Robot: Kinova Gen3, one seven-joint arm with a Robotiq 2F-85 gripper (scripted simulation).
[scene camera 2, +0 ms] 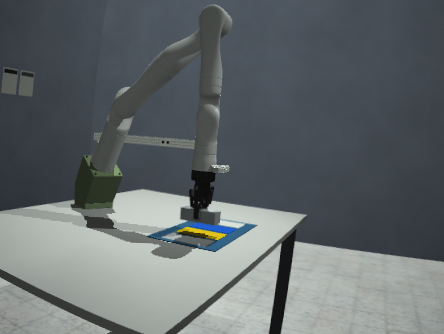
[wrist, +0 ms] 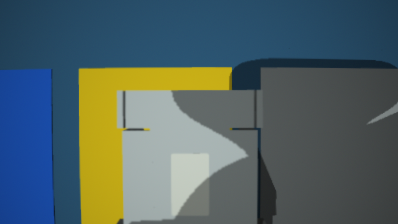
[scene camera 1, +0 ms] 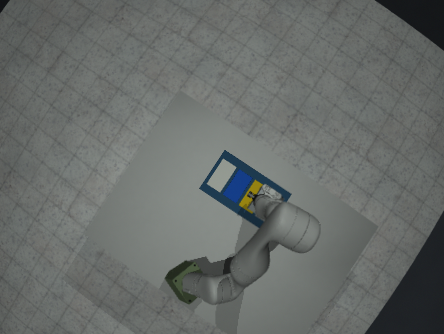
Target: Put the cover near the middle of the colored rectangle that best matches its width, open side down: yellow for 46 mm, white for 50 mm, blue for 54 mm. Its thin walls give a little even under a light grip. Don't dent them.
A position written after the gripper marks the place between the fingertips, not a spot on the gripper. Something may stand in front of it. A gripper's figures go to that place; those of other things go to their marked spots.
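Labels:
The gripper [scene camera 2: 200, 219] is 1.20 m from the lens, while a dark blue mat [scene camera 2: 217, 244] lies 1.12 m from the lens.

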